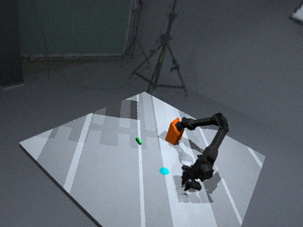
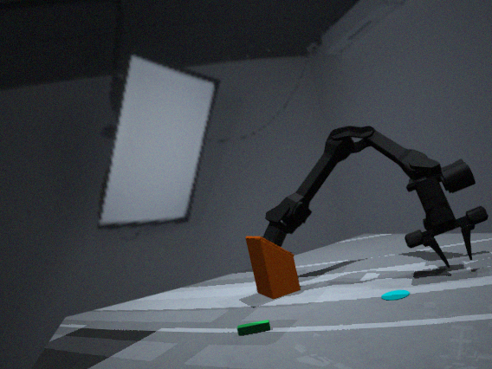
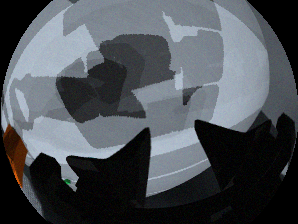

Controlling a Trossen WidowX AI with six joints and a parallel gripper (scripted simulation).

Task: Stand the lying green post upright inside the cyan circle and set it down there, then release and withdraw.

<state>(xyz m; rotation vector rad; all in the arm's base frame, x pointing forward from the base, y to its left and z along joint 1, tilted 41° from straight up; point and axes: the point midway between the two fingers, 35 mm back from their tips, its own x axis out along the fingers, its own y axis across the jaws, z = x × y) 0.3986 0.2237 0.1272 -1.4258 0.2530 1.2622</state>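
Now: the green post 44 cm to the right of my gripper tip, 18 cm behind it and 2 cm below it. The rest, counted from my gripper tip: cyan circle: 16 cm to the right, 6 cm behind, 2 cm below.
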